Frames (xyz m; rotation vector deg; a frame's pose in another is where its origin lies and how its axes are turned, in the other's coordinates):
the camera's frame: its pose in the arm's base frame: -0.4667 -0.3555 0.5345 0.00 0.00 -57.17
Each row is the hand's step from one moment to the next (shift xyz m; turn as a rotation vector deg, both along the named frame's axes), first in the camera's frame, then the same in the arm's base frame.
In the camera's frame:
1: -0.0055 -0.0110 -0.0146 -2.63 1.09 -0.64
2: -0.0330 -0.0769 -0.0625 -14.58 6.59 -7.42
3: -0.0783 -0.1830 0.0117 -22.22 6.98 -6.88
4: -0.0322 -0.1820 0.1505 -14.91 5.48 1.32
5: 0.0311 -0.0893 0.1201 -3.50 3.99 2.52
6: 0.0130 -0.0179 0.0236 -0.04 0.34 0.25
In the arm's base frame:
1: -0.0122 -0.0013 -0.0146 -0.51 2.80 -0.64
2: -0.0825 -0.0140 -0.0625 -2.37 15.82 -7.42
3: -0.1962 -0.0334 0.0117 -6.18 22.46 -6.88
4: -0.1704 -0.0716 0.1505 -3.48 15.50 1.32
5: -0.0582 -0.0745 0.1201 1.46 5.10 2.52
6: -0.0080 -0.0206 0.0236 0.26 0.22 0.25

